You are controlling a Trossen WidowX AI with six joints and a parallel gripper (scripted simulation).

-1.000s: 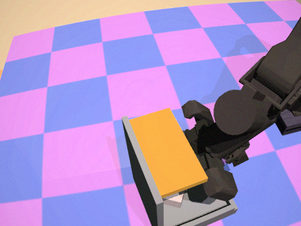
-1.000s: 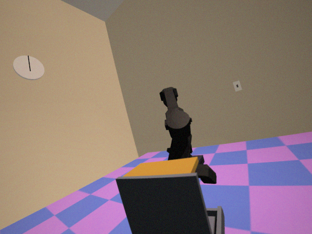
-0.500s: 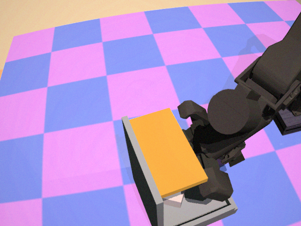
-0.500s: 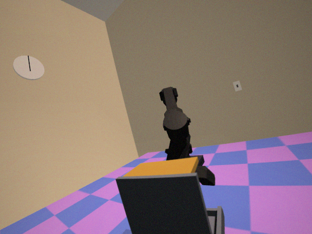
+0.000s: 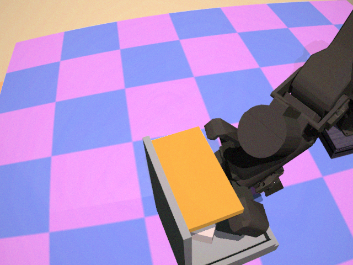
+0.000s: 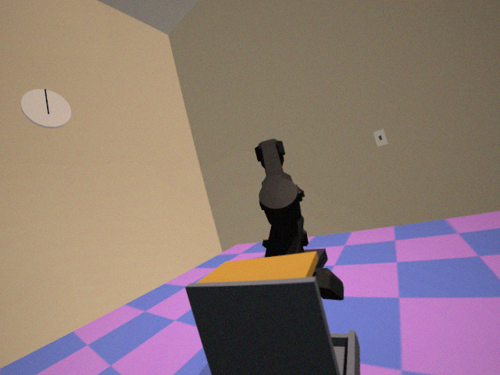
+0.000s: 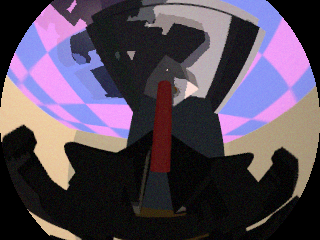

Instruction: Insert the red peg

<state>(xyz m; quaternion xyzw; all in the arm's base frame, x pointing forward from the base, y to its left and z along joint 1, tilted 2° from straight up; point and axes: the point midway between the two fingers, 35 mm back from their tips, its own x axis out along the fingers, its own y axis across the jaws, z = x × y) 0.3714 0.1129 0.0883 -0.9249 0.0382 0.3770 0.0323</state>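
Right now my gripper tip is 5 cm short of the dark back wall, 3 cm to the right of it and 1 cm below it. Also, from my gripper tip: red peg (3 cm behind); then orange roof (11 cm above, 2 cm to the left, 1 cm ahead).
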